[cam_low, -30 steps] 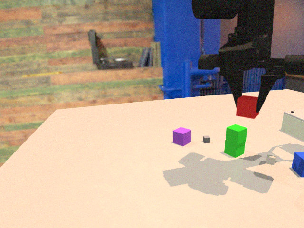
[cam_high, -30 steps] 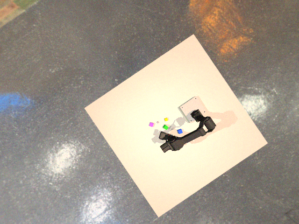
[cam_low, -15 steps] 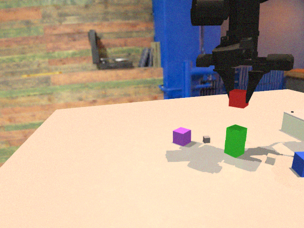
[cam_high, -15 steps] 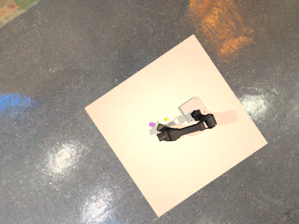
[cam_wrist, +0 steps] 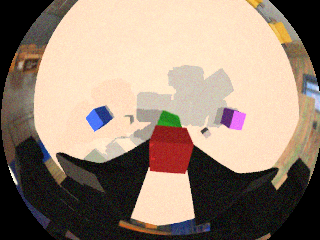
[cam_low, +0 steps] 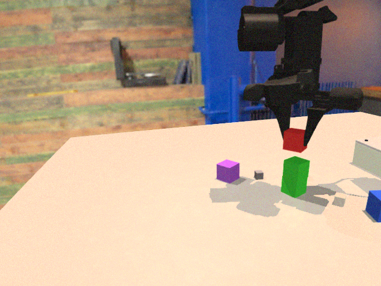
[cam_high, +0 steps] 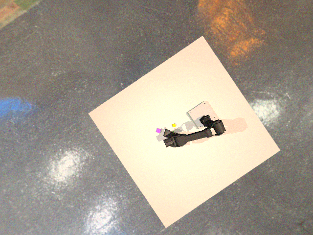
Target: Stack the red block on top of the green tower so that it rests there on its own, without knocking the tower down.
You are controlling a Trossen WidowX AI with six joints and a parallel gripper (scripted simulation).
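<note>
The yellow block lies 60 mm behind my gripper tip, 50 mm to the right of it and 80 mm below it. From my gripper tip the other things lie so: purple block: 80 mm ahead, 110 mm to the right, 80 mm below; small grey cube: 20 mm ahead, 80 mm to the right, 90 mm below; red block: 10 mm above.
</note>
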